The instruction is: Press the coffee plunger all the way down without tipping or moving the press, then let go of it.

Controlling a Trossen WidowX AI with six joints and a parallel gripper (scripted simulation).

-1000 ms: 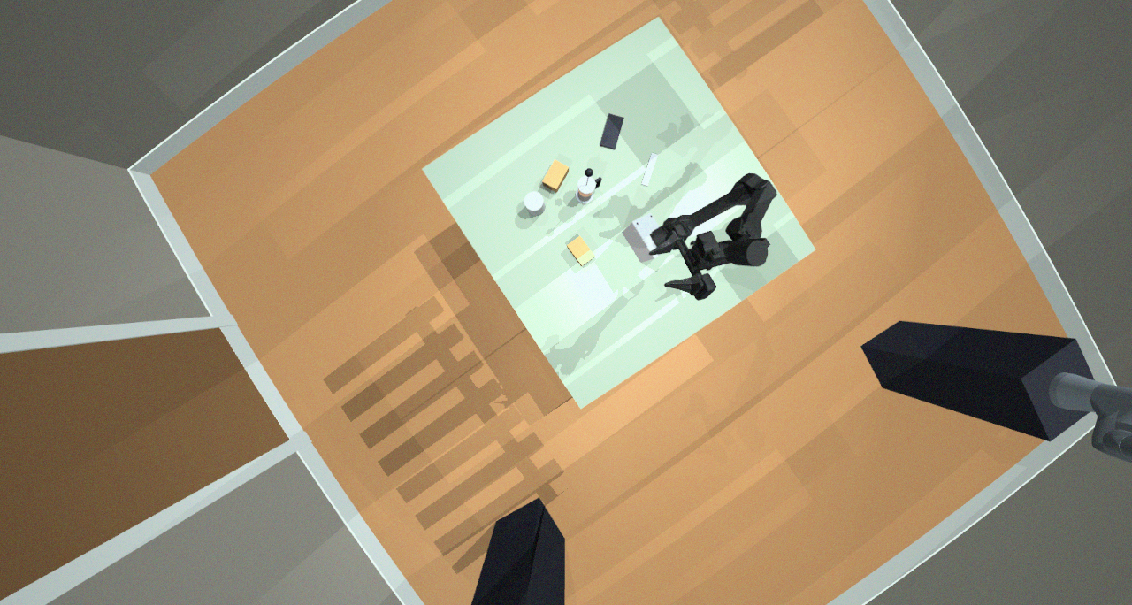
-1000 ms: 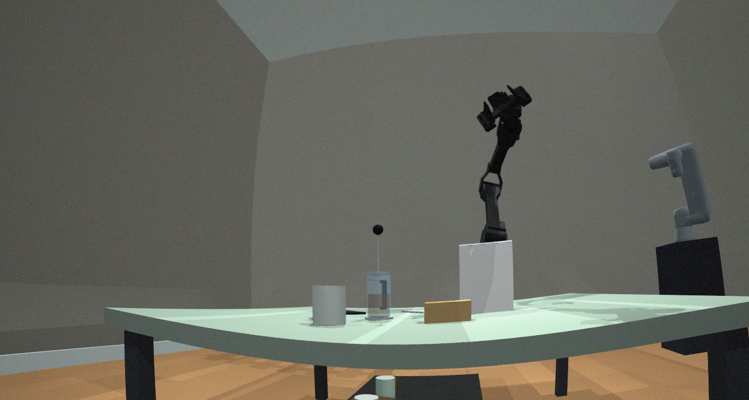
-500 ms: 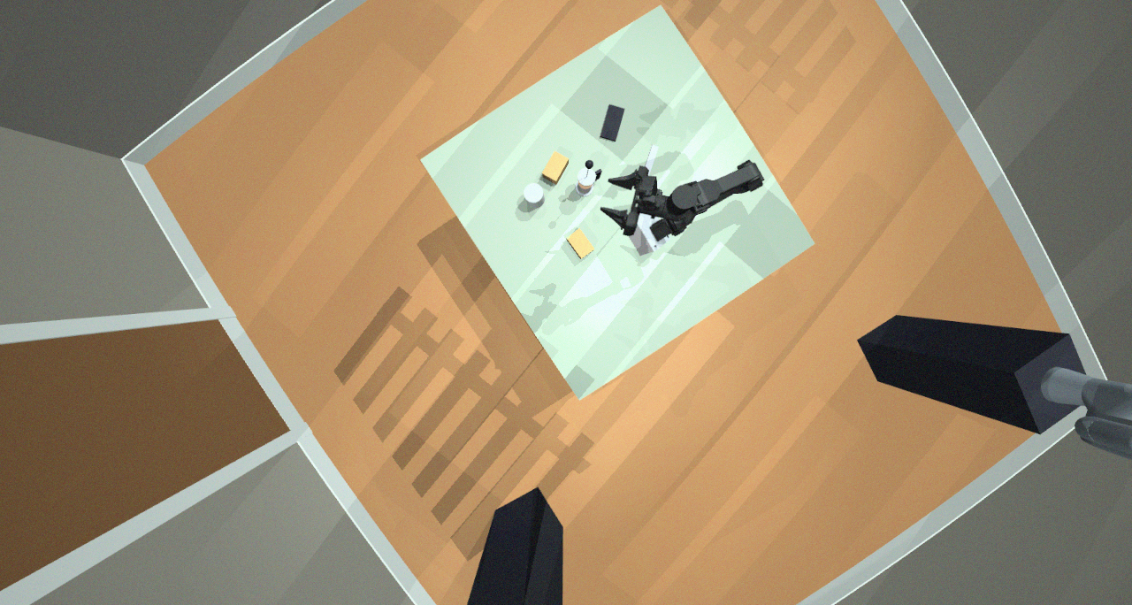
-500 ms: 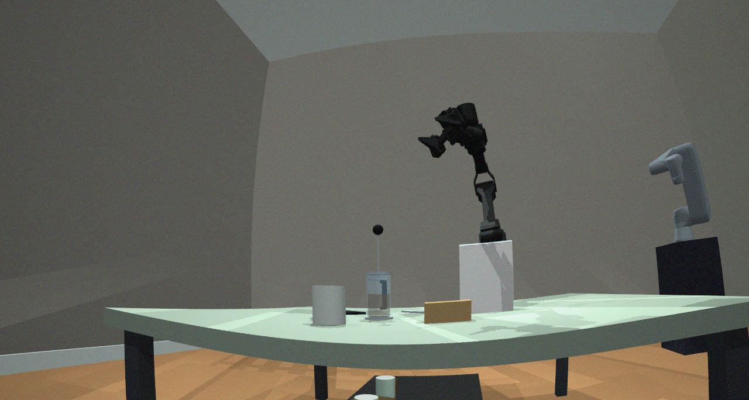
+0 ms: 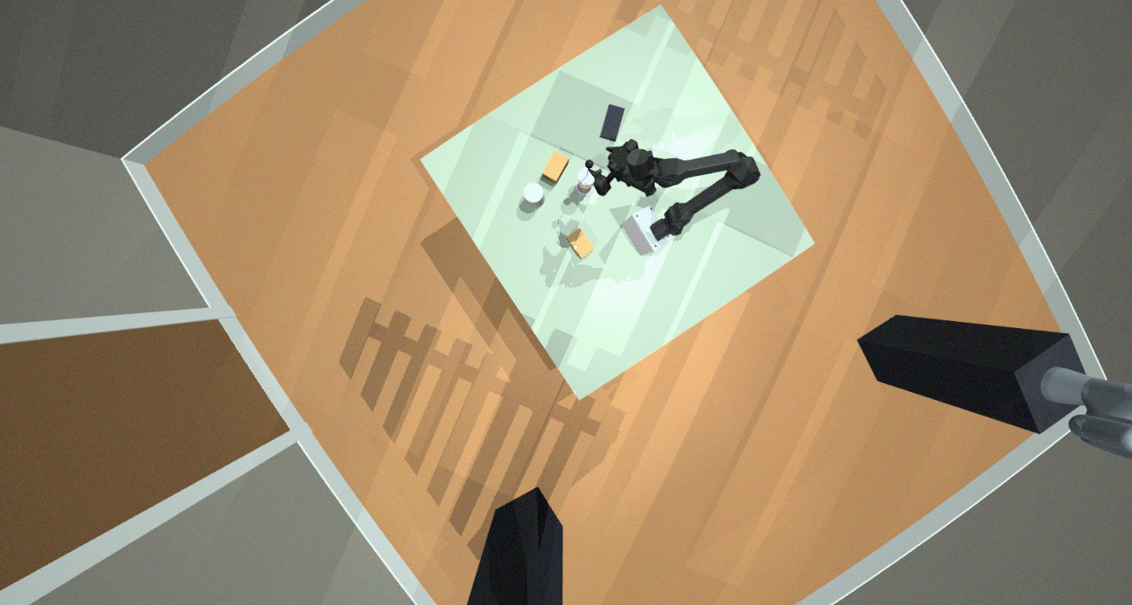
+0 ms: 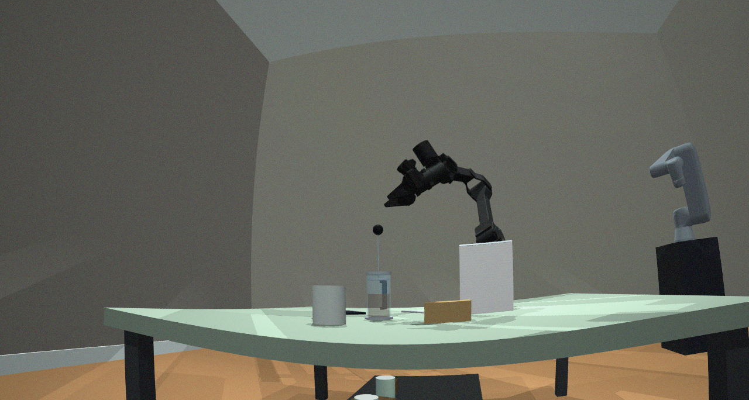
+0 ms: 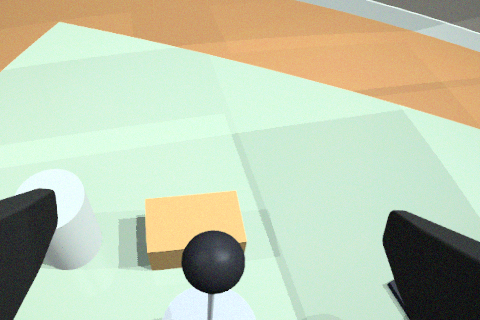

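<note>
Right now the coffee press is 20 mm ahead of my gripper tip, 10 mm to the right of it and 210 mm below it. Also, from my gripper tip: dark slab: 210 mm ahead, 240 mm to the right, 340 mm below.
</note>
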